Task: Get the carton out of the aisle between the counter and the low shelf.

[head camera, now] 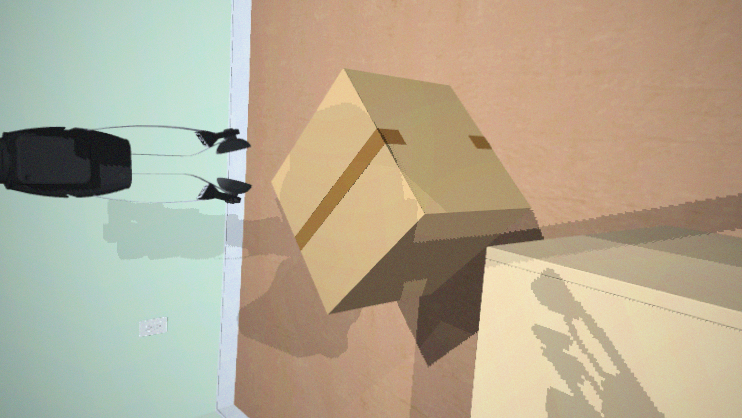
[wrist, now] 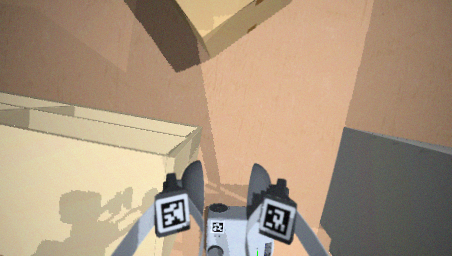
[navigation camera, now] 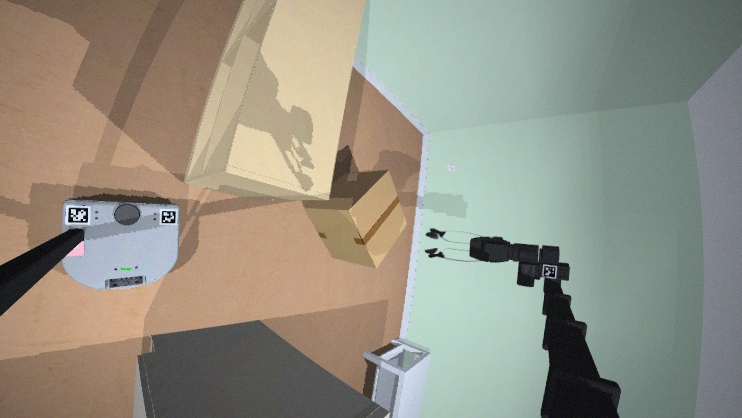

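Pixels of known places: gripper, fingertip midpoint: (head camera: 249,166) (navigation camera: 425,242); robot's base, link origin: (navigation camera: 127,213).
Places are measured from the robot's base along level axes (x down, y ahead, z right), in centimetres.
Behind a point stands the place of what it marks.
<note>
The carton (head camera: 456,171) @[x -21.3, y -3.2, z 96.0 cm] (navigation camera: 337,228) @[x -23.5, y -5.0, z 97.4 cm] (wrist: 215,15), tan with brown tape, is on the floor, turned at an angle, beside the end of the low shelf and near the green wall; part of it shows at the top of the wrist view. The low shelf (head camera: 506,363) @[x -61.0, y 26.2, z 52.9 cm] (navigation camera: 311,51) @[x -61.0, y 61.5, z 42.7 cm] (wrist: 30,165) is pale wood. The counter (navigation camera: 249,373) @[x -45.0, y -56.8, z 33.6 cm] (wrist: 390,190) has a dark grey top. My gripper (head camera: 233,163) @[x -96.1, y -2.3, z 64.1 cm] (navigation camera: 432,243) @[x -96.1, y -2.3, z 64.1 cm] (wrist: 226,180) @[x -96.1, y -2.3, z 64.1 cm] is open and empty, raised, and apart from the carton. In the head and navigation views it shows against the wall side of the carton.
My base (navigation camera: 140,249) @[x -16.0, y -12.2, z 4.2 cm] (wrist: 235,215) stands back on the wood floor from the carton. My extended arm (navigation camera: 571,358) @[x -129.6, y -8.7, z 29.9 cm] crosses the right of the navigation view. A white open-framed stand (navigation camera: 417,384) @[x -45.1, y -155.6, z 187.8 cm] is by the wall near the counter. A wall outlet (head camera: 153,326) @[x -40.1, y 61.3, z 254.6 cm] (navigation camera: 451,168) @[x -39.7, y 60.7, z 254.1 cm] also shows.
</note>
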